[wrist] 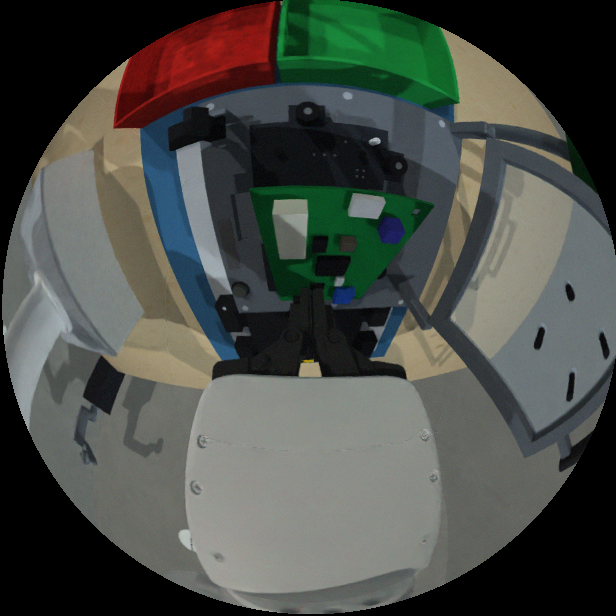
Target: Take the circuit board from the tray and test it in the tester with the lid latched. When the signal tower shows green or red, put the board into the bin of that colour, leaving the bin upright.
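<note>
My gripper (312, 295) is shut on the near edge of the green circuit board (333, 238), which carries white, black and blue parts. The board hangs above the tester (310, 195), a grey block on a blue base with a dark open nest (321, 158) under the board's far end. I cannot tell whether the board touches the tester. The tester's lid is not over the nest. The red bin (195, 63) and the green bin (367, 51) stand side by side beyond the tester. The signal tower is not in view.
A grey framed tray (545, 321) with dark slots lies to the right. A light grey body (68, 258) rises at the left. The arm's own grey housing (313, 482) fills the lower middle of the view.
</note>
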